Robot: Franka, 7 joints.
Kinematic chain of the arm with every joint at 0, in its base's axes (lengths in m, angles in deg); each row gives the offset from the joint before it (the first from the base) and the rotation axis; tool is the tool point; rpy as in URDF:
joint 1: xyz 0 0 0.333 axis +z
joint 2: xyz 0 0 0 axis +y
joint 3: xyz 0 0 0.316 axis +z
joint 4: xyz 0.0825 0 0 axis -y
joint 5: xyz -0.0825 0 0.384 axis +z
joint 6: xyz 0 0 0 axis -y
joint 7: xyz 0.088 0 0 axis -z
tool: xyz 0 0 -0.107 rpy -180 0 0
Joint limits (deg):
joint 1: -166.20..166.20
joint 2: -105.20..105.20
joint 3: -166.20..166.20
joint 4: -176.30..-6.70
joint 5: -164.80..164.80
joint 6: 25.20..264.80
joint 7: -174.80..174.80
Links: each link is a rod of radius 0.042 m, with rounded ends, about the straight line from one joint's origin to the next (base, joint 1, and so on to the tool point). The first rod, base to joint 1, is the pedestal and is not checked.
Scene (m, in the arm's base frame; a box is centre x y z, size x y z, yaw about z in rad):
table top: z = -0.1
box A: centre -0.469 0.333 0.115 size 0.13 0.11 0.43 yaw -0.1
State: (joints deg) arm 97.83 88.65 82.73 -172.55 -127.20 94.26 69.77
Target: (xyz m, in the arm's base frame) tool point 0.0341 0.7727 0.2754
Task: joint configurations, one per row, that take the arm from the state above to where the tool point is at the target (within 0.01 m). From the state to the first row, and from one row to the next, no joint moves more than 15 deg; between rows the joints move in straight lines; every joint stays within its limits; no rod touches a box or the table.
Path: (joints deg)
1: 84.71 83.45 93.03 -168.87 -132.42 101.64 74.42
2: 71.58 78.25 103.32 -165.18 -137.64 109.02 79.07
3: 58.46 73.05 113.62 -161.50 -142.87 116.41 83.72
4: 45.34 67.85 123.91 -157.82 -148.09 123.79 88.38
5: 32.22 62.65 134.21 -154.13 -153.31 131.17 93.03
6: 19.09 57.44 144.50 -150.45 -158.53 138.55 97.68
7: 24.80 61.49 130.84 -136.03 -155.12 130.20 92.10
8: 30.51 65.54 117.19 -121.61 -151.71 121.86 86.52
9: 36.22 69.58 103.53 -107.19 -148.30 113.51 80.93
10: 41.93 73.63 89.87 -92.77 -144.89 105.16 75.35
11: 47.63 77.68 76.21 -78.35 -141.48 96.82 69.77

